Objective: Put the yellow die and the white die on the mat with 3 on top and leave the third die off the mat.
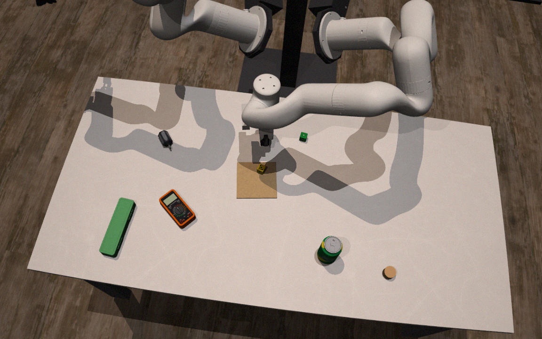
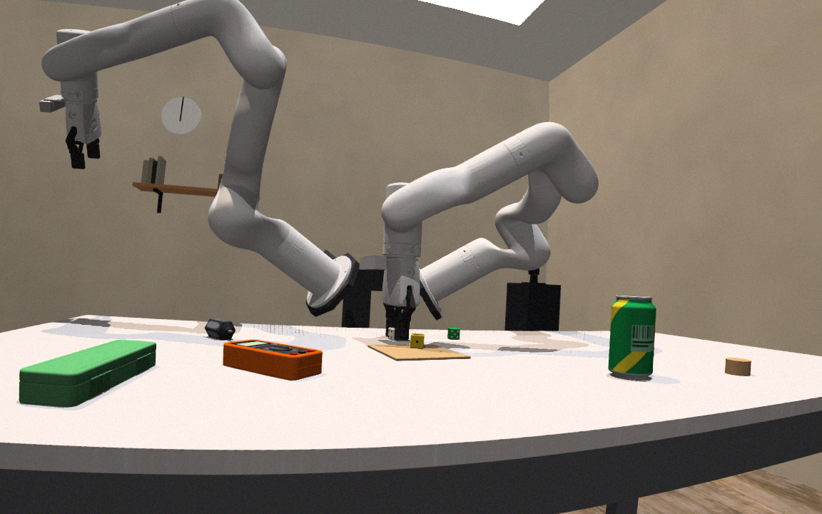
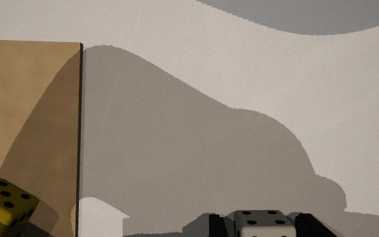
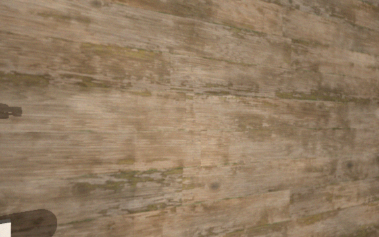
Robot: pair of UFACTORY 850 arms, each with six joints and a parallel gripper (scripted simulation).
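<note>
The white die lies 1 cm below my left hand. The rest, counted from my left hand: green die (2 cm behind, 14 cm to the left, 1 cm below); tan mat (17 cm ahead, 2 cm to the right, 2 cm below); yellow die (13 cm ahead, 1 cm below).
</note>
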